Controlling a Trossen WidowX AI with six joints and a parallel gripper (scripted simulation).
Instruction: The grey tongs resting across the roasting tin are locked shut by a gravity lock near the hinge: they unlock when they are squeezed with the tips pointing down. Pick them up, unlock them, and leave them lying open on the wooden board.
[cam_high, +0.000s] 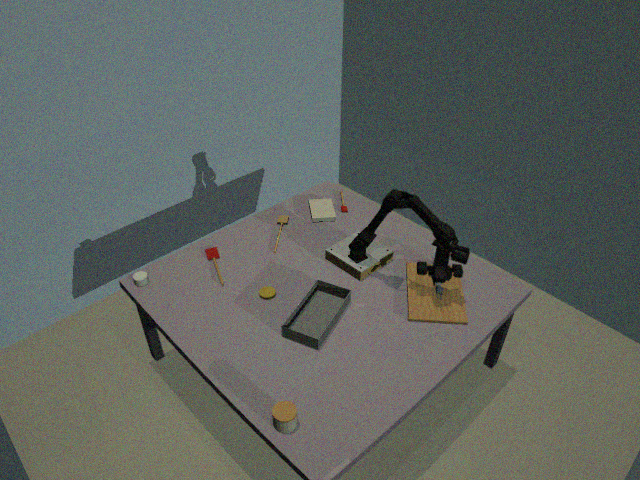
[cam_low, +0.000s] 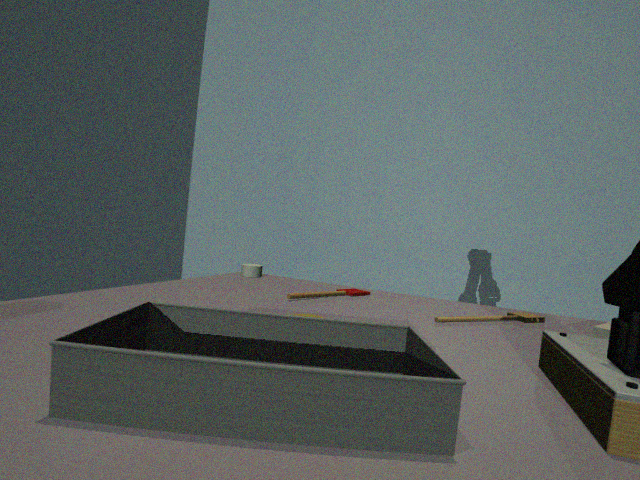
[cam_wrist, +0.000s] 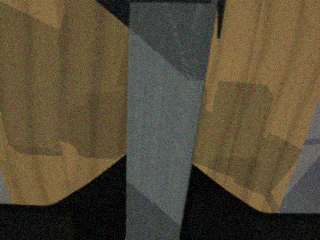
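My gripper tip is now 4 cm above the wooden board. From my gripper tip the other things lie so: white block: 1 cm ahead, 79 cm to the right, 3 cm below; yellow disc: 57 cm ahead, 42 cm to the right, 4 cm below; grey roasting tin: 49 cm ahead, 18 cm to the right, 2 cm below.
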